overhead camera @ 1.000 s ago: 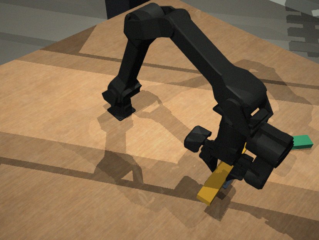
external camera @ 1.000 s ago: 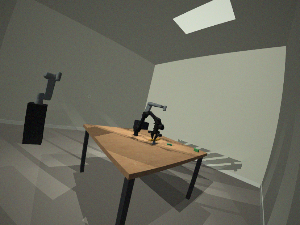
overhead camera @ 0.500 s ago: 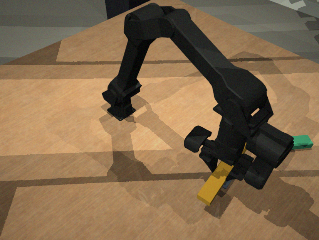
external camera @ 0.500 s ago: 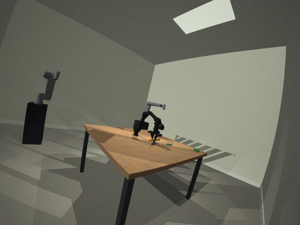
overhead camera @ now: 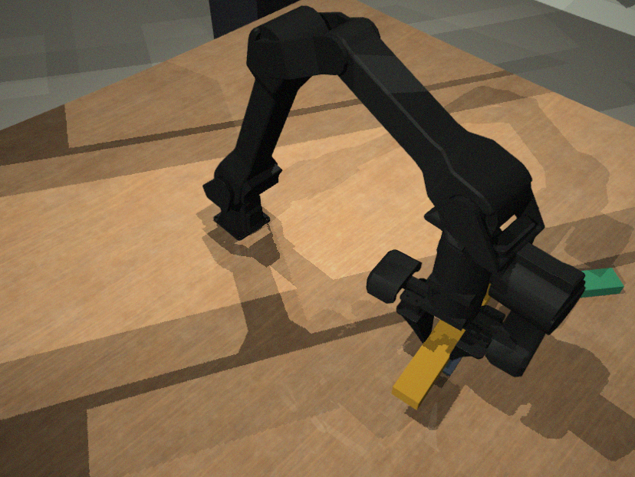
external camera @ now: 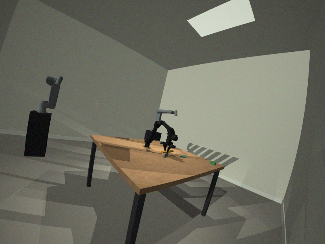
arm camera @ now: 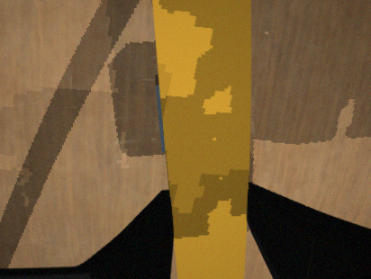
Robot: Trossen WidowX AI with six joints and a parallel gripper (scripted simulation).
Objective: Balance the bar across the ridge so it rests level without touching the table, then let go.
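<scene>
Right now my gripper tip is 30 mm to the right of the yellow bar.
</scene>
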